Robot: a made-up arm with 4 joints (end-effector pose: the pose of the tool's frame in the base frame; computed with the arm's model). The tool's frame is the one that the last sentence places. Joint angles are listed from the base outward.
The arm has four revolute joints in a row. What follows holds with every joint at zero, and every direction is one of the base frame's. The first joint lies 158 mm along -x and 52 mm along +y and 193 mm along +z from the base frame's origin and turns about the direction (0.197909, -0.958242, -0.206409), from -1.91 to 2.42 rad. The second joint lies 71 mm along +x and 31 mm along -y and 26 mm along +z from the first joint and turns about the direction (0.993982, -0.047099, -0.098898), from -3.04 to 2.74 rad. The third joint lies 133 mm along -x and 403 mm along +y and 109 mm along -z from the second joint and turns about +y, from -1.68 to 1.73 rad. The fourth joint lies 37 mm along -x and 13 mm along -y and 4 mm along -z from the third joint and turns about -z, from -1.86 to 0.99 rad. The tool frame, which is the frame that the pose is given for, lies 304 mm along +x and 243 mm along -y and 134 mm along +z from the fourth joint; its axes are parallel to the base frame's.
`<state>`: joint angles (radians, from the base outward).
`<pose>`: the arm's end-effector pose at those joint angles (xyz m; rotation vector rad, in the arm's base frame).
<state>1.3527 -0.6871 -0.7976 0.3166</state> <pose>-0.2345 0.1380 0.2079 -0.3349 -1.9720 -0.7024</pose>
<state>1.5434 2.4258 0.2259 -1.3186</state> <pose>-0.5998 -0.4957 0.2409 -0.8971 1.9820 -1.4520</pose>
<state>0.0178 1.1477 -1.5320 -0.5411</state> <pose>-0.3459 -0.0321 0.6287 0.4065 -1.5291 -0.5446</pose>
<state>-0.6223 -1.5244 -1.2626 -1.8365</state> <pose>-0.7482 -0.0381 -0.2215 1.1246 -0.4734 -2.6008</pose>
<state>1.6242 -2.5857 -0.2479 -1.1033</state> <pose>0.2046 -0.4131 0.1212 -1.5764 0.7633 -0.6336</pose>
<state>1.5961 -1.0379 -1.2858 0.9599</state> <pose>-0.1445 -0.0141 -0.0562 -0.0672 -2.7479 -0.8324</pose>
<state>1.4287 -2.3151 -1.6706 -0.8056</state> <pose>0.1562 0.0293 -0.2225 -2.7562 -0.1148 0.6231</pose>
